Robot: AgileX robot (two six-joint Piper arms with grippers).
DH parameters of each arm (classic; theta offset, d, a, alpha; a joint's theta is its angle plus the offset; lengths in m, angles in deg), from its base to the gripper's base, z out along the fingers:
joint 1: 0 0.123 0 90
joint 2: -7.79 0 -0.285 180
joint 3: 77.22 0 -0.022 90
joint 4: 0 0.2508 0 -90
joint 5: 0 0 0.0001 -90
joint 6: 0 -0.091 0 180
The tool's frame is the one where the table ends.
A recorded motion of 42 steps. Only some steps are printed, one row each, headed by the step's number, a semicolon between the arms.
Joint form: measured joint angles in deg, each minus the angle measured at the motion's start. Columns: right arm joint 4, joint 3, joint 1, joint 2, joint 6, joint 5; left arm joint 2, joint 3, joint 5, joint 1, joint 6, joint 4.
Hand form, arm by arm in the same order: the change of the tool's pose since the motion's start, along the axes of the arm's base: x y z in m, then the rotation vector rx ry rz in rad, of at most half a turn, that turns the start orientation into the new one. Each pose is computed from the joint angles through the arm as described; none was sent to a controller.
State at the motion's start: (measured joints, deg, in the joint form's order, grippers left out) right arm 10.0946 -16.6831 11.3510 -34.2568 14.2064 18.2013; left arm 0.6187 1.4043 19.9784 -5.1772 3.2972 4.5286
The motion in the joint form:
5: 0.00 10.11 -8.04 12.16 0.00 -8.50; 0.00 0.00 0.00 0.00 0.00 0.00
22: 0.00 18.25 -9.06 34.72 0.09 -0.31; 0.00 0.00 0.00 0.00 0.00 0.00
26: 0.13 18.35 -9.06 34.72 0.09 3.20; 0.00 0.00 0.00 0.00 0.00 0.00
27: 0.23 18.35 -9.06 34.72 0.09 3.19; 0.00 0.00 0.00 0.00 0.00 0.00
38: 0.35 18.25 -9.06 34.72 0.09 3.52; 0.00 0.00 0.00 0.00 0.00 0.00
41: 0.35 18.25 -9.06 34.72 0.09 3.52; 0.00 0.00 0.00 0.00 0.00 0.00
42: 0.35 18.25 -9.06 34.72 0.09 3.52; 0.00 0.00 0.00 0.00 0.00 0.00
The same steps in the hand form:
5: -0.0243 -0.0199 -0.0250 0.0181 -0.1812 -0.1654; 0.0000 0.0000 0.0000 0.0000 0.0000 0.0000
22: -0.0588 -0.0207 -0.0579 0.0333 -0.2913 -0.1573; 0.0000 0.0000 0.0000 0.0000 0.0000 0.0000
26: -0.0604 -0.0197 -0.0637 0.0290 -0.2292 -0.1471; 0.0000 0.0000 0.0000 0.0000 0.0000 0.0000
27: -0.0604 -0.0197 -0.0637 0.0308 -0.2292 -0.1472; 0.0000 0.0000 0.0000 0.0000 0.0000 0.0000
38: -0.0606 -0.0195 -0.0636 0.0325 -0.2250 -0.1463; 0.0000 0.0000 0.0000 0.0000 0.0000 0.0000
41: -0.0606 -0.0195 -0.0636 0.0325 -0.2250 -0.1463; 0.0000 0.0000 0.0000 0.0000 0.0000 0.0000
42: -0.0606 -0.0195 -0.0636 0.0325 -0.2250 -0.1463; 0.0000 0.0000 0.0000 0.0000 0.0000 0.0000

